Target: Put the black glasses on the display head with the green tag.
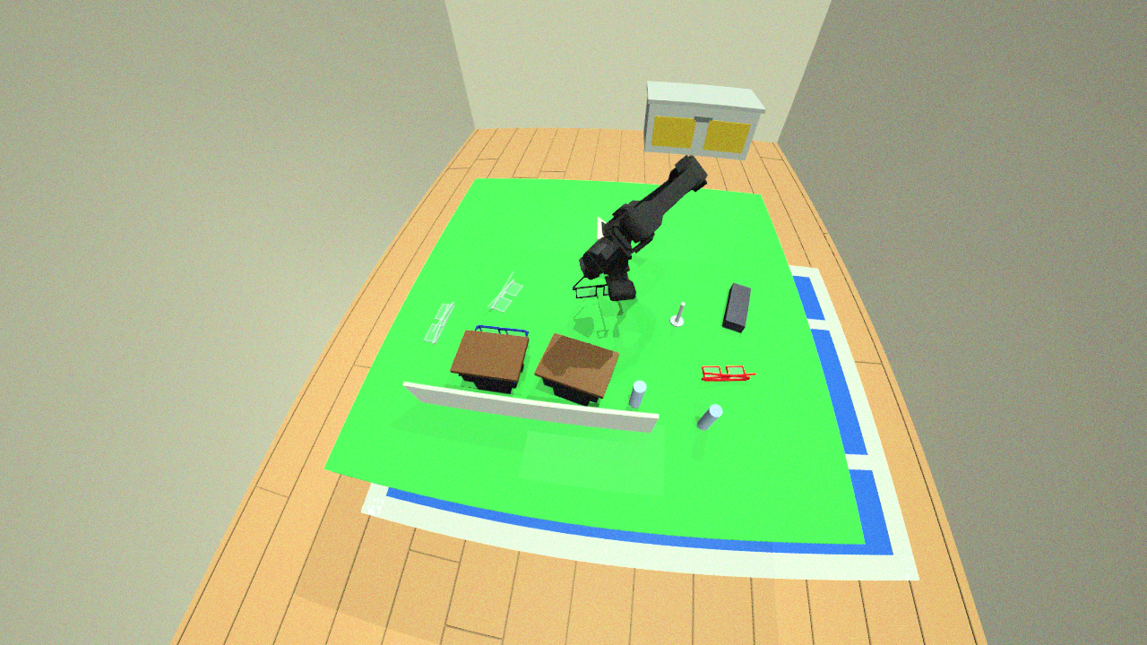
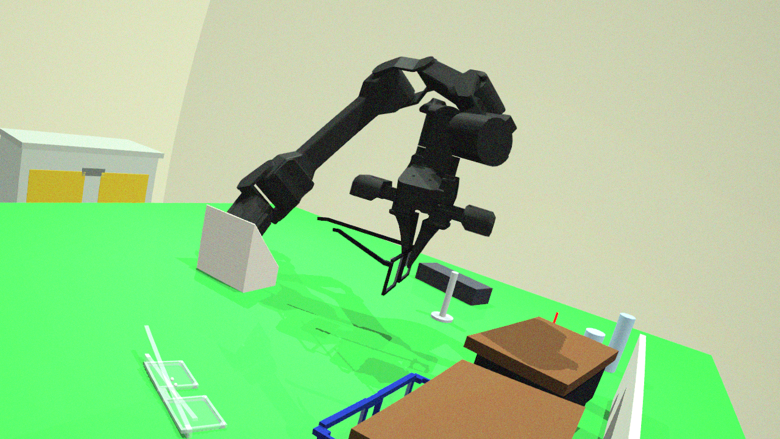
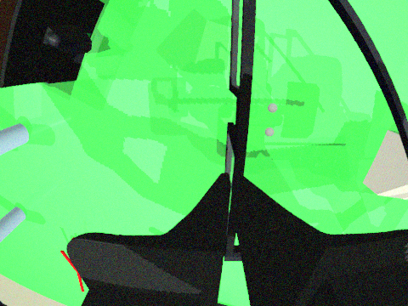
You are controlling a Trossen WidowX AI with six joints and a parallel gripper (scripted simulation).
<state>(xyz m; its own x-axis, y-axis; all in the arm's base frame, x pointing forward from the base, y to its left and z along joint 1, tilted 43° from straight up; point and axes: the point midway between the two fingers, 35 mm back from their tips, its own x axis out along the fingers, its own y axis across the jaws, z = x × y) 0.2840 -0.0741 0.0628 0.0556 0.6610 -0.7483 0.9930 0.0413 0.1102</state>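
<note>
My gripper tip is 19 cm to the right of the white peg, 9 cm above it and 3 cm short of it. From my gripper tip the other things lie so: low white wall 30 cm ahead, 23 cm to the right, 6 cm below; dark block 39 cm to the left, 10 cm below.
</note>
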